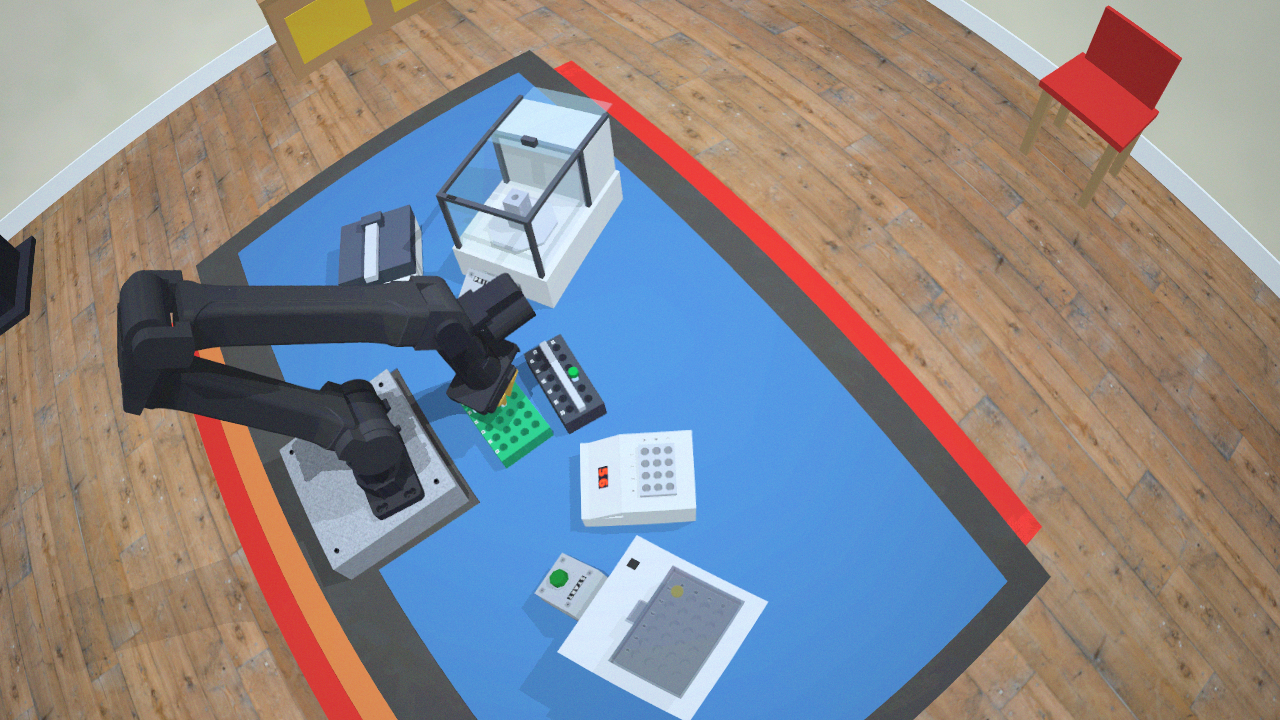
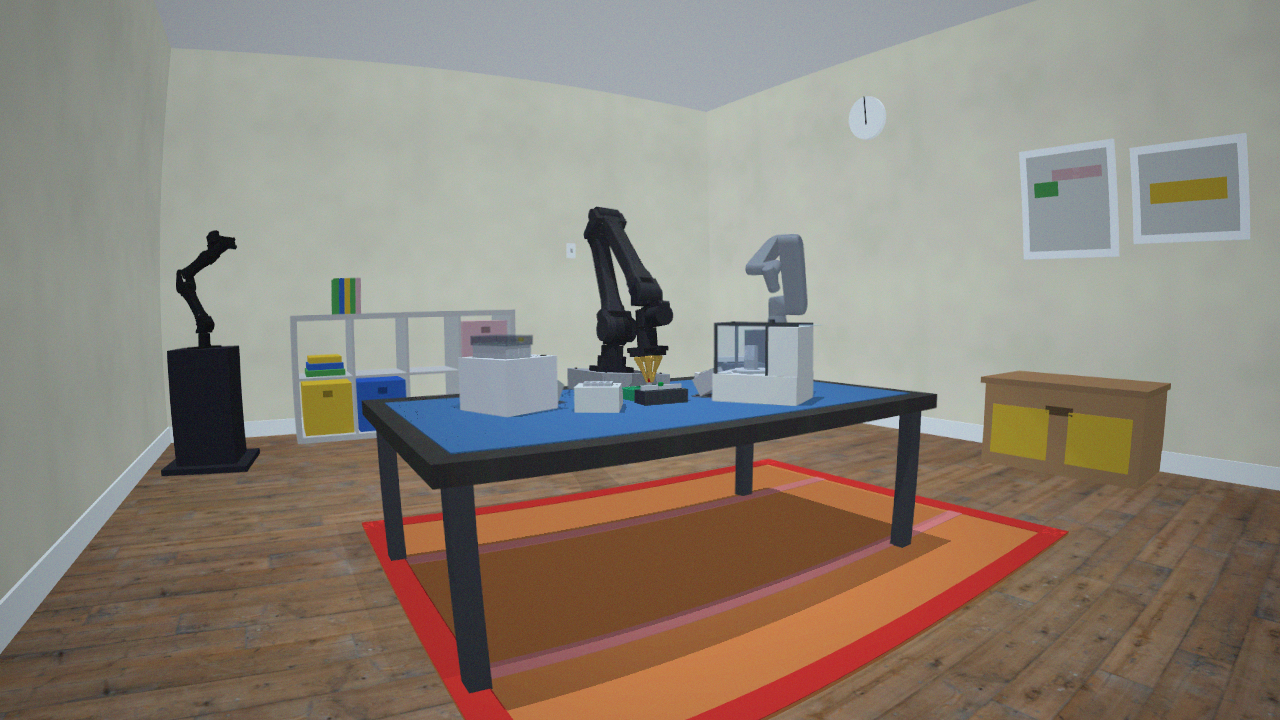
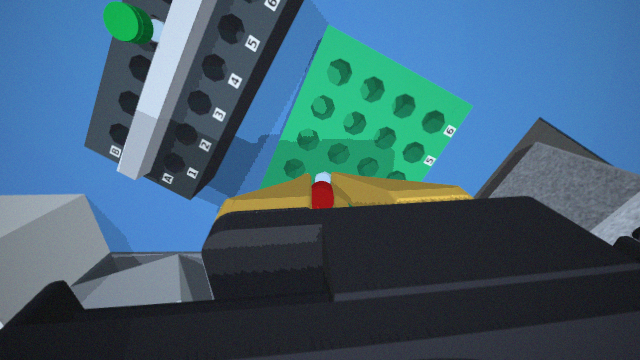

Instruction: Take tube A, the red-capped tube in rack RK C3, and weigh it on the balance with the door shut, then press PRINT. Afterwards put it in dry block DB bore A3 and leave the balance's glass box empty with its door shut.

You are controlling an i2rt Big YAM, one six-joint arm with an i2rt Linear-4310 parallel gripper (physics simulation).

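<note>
My gripper (image 1: 506, 394) (image 2: 648, 373) (image 3: 320, 184) is shut on the red-capped tube (image 3: 322, 195), held cap up between the yellow fingertips. It is low over the green rack (image 1: 529, 449) (image 2: 629, 393) (image 3: 365, 60). Whether the tube's lower end is in a hole is hidden. The balance (image 1: 537, 288) (image 2: 762, 388) stands at the far end; its glass roof panel appears slid back, and no tube shows on its pan. The white block with a red display (image 1: 622, 456) (image 2: 597, 401) looks like the dry block; its bores show no tube.
A dark rack (image 1: 586, 417) (image 3: 197, 187) with a green-capped tube (image 1: 573, 371) (image 3: 122, 22) stands close beside the green rack. A dark grey box (image 1: 393, 250) stands left of the balance. A white grey-lidded unit (image 1: 608, 637) and a green-button pad (image 1: 558, 578) stand at the near end.
</note>
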